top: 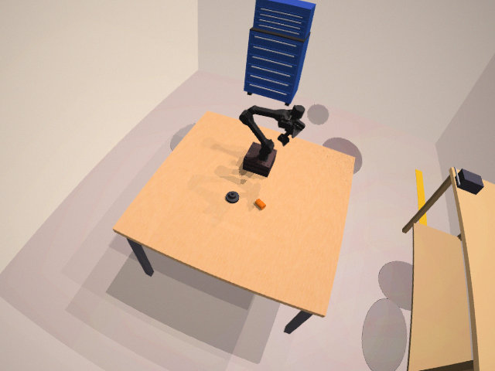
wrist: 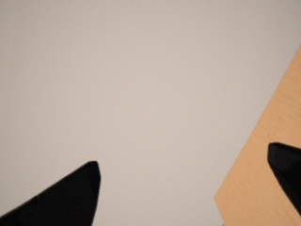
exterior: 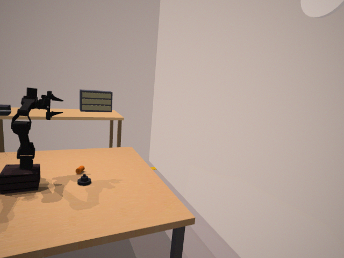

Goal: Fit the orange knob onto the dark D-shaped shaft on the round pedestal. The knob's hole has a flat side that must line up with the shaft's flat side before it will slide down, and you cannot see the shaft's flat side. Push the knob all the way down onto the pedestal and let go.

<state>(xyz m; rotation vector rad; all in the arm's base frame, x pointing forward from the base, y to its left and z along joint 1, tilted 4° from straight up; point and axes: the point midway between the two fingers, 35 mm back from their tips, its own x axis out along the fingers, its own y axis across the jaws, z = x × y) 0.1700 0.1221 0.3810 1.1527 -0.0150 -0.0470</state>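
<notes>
The orange knob is 10 cm ahead of my gripper tip, 7 cm to the right of it and 45 cm below it. Also, from my gripper tip: dark round pedestal 10 cm ahead, 25 cm to the right, 44 cm below.
</notes>
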